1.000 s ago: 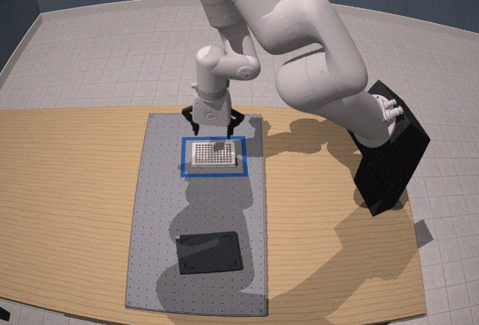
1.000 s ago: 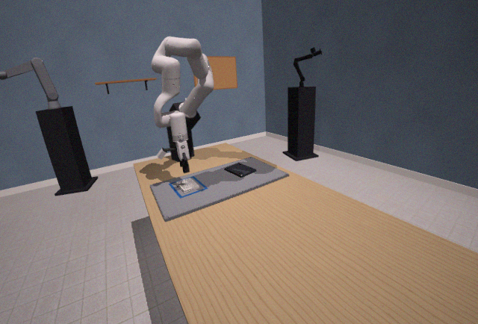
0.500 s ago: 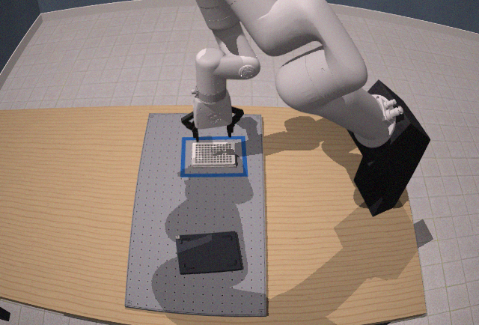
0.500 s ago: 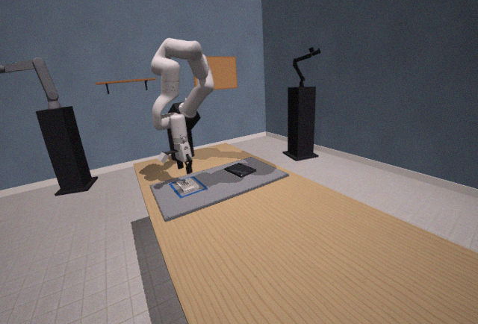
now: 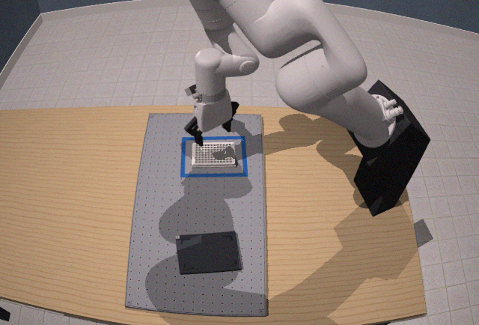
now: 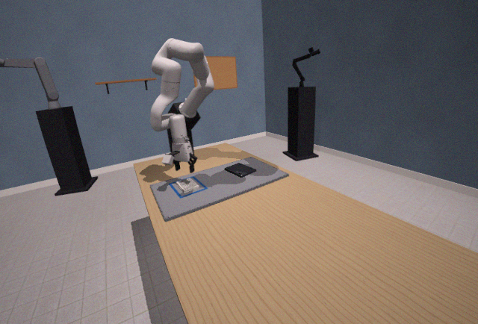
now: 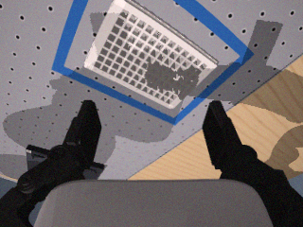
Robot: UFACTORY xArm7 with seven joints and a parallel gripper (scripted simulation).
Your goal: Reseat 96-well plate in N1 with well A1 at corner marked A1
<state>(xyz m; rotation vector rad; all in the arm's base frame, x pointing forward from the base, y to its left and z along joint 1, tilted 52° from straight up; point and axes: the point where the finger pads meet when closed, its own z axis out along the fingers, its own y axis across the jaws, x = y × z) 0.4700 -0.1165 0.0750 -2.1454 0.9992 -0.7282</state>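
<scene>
Now: the white 96-well plate 9 cm below my hand. From my hand the other things lie so: dark plate nest N1: 32 cm to the left, 9 cm below, 8 cm behind.
</scene>
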